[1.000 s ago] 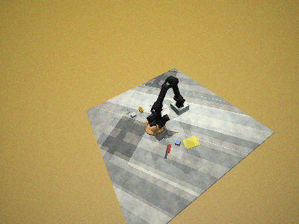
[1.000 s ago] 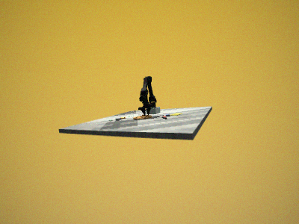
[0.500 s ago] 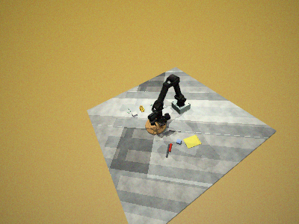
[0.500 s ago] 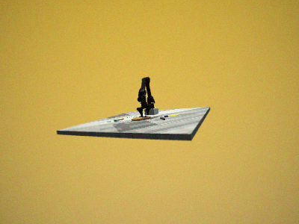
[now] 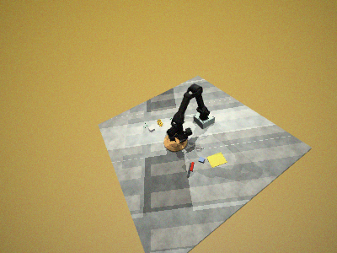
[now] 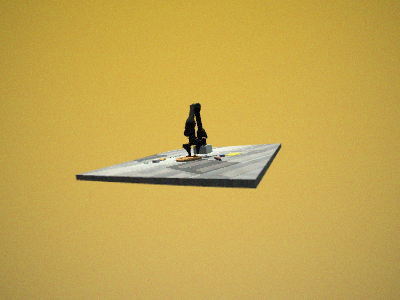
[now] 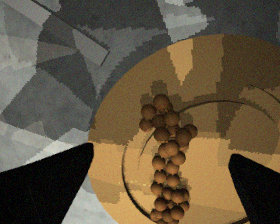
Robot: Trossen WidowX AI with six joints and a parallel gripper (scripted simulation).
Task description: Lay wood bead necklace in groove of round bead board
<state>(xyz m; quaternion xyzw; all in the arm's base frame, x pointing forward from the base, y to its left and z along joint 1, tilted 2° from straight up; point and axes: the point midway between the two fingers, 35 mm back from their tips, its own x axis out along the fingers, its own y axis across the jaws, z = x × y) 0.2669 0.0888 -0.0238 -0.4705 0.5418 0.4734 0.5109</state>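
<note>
My gripper tip is now 4 cm short of the round bead board, 3 cm to the left of it and 2 cm above it. Also, from my gripper tip: thin grey stick 8 cm behind, 10 cm to the left, 3 cm below; red-handled tool 4 cm ahead, 24 cm to the left, 2 cm below; small blue block 6 cm behind, 22 cm to the left, 2 cm below.
</note>
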